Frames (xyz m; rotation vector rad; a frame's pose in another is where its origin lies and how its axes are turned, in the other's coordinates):
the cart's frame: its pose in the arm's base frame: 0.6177 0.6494 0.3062 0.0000 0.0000 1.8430
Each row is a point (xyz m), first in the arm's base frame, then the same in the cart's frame.
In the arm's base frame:
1: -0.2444 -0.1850 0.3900
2: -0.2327 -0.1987 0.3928
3: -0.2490 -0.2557 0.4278
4: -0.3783 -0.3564 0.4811
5: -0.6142 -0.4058 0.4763
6: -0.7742 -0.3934 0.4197
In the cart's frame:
1: -0.5719 1.0547 0.0838
2: -0.5882 1.0471 0.0866
3: -0.6388 1.0781 0.1216
4: -0.7010 1.2297 0.1749
5: -0.6851 1.4702 0.1701
6: -0.6302 1.6210 0.1135

